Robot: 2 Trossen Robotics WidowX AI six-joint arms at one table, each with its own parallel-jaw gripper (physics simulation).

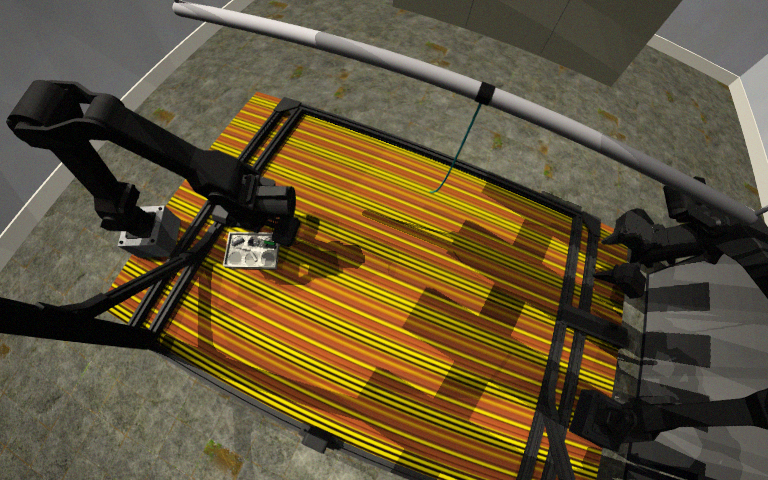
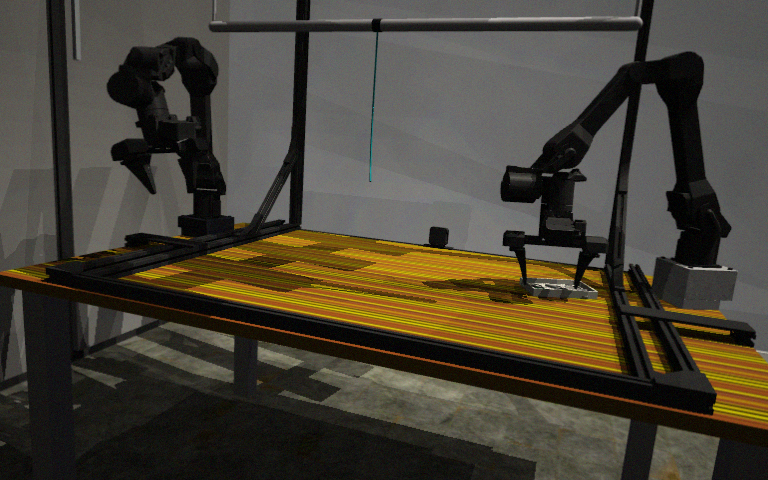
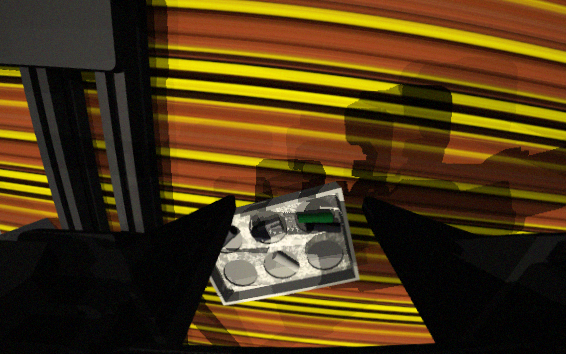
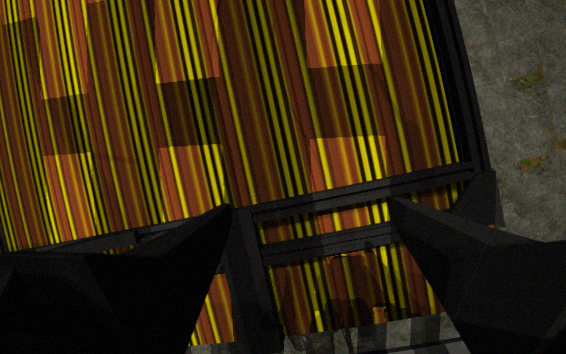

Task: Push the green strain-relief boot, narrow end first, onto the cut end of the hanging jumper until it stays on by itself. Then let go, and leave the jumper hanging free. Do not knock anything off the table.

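Frame: origin at the left arm's base, x right, y ahead, z up, level; millimetres.
Where they show: left gripper, fingertip midpoint: (image 1: pixel 266 232) (image 2: pixel 549 286) (image 3: pixel 299 202); right gripper, fingertip midpoint: (image 1: pixel 598 258) (image 2: pixel 174 191) (image 4: pixel 309 208); left arm's base, link origin: (image 1: pixel 141 225) (image 2: pixel 695 263); right arm's base, link origin: (image 1: pixel 607 421) (image 2: pixel 206 216).
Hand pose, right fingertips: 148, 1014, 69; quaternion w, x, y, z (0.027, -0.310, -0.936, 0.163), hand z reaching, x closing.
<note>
Each offset is from my right fingertips to the top centre of the thing, as dx, dy, dz. "spot": to the spot under its first point. Level surfaces: height alone.
The green boot @[-122, -718, -136] (image 3: pixel 315 218) (image 1: pixel 270 243) lies on its side in an upper compartment of the white tray (image 3: pixel 350 240) (image 1: pixel 224 251) (image 2: pixel 591 294), beside a black piece. My left gripper (image 3: pixel 299 202) (image 2: pixel 550 283) is open, with its fingertips low at either side of the tray and nothing between them touching the boot. The teal jumper @[spot: -94, -370, +253] (image 1: pixel 466 138) (image 2: pixel 373 107) hangs from a black clamp on the rail, its lower end free above the table. My right gripper (image 4: pixel 309 208) (image 1: pixel 599 258) (image 2: pixel 169 175) is open and empty, away from the tray and jumper.
The grey rail @[spot: -133, -463, +330] (image 1: pixel 396 61) (image 2: pixel 481 24) spans above the table, with the black clamp @[-95, -370, +334] (image 1: pixel 485 93) (image 2: pixel 376 24) on it. Other dark and grey pieces lie in the tray compartments. Black frame bars @[spot: -396, -362, -127] (image 1: pixel 407 144) (image 2: pixel 339 333) run along the table @[dz -147] (image 1: pixel 339 316) edges.
</note>
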